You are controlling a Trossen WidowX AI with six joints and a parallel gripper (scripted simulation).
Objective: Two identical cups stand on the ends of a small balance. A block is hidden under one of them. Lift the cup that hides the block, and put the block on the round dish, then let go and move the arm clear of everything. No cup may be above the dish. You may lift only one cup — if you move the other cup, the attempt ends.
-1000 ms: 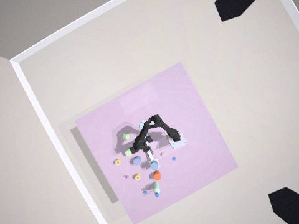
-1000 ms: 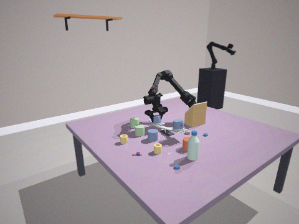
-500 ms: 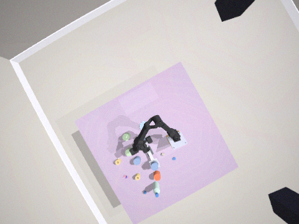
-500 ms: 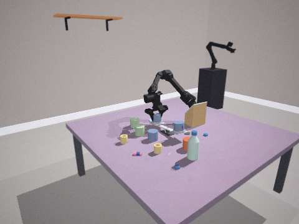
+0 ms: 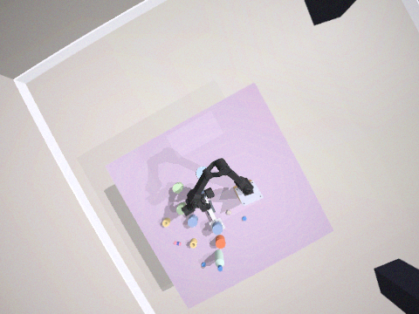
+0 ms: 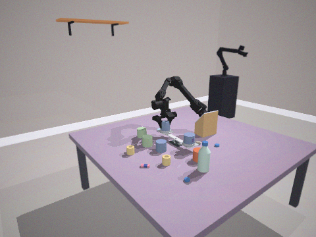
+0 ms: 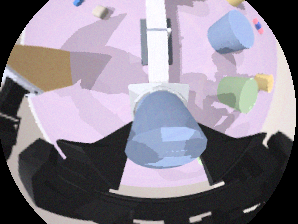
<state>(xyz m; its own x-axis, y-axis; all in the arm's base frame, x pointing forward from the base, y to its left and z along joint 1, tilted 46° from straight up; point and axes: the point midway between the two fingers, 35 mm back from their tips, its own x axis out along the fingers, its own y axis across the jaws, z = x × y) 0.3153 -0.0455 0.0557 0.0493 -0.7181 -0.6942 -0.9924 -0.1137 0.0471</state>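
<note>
My gripper tip is 10 mm above the teal block. From my gripper tip the other things lie so: pale round dish: 60 mm behind, 130 mm to the right, 70 mm below; then orange cylinder: 380 mm to the left, 40 mm below.
</note>
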